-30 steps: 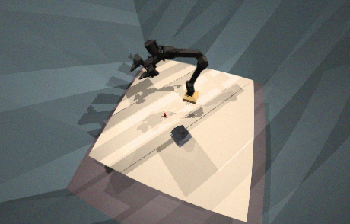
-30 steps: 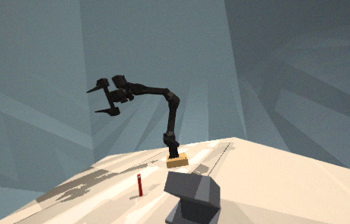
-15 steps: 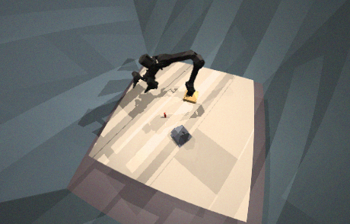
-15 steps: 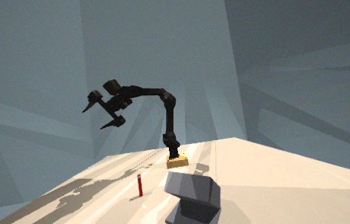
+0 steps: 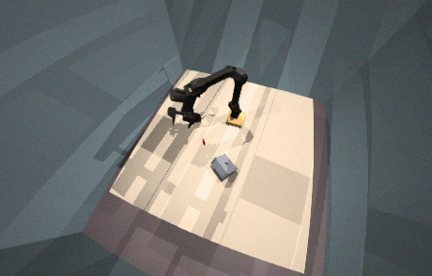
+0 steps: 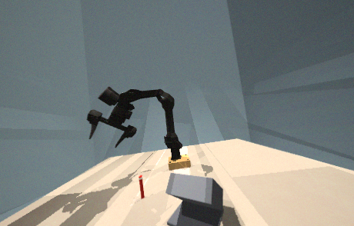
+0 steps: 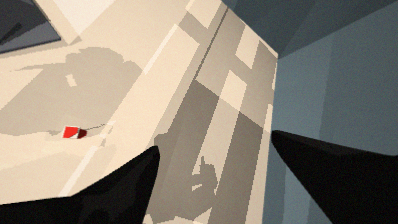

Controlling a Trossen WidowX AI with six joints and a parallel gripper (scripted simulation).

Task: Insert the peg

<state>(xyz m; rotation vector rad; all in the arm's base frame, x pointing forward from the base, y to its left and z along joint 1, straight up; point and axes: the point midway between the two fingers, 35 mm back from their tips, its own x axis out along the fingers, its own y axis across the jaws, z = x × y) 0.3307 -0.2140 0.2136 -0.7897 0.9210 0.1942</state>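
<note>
The red peg lies 40 mm behind my gripper tip, 110 mm to the left of it and 170 mm below it. Round my gripper tip: grey sloped panel: 60 mm ahead, 320 mm to the left, 160 mm below.
</note>
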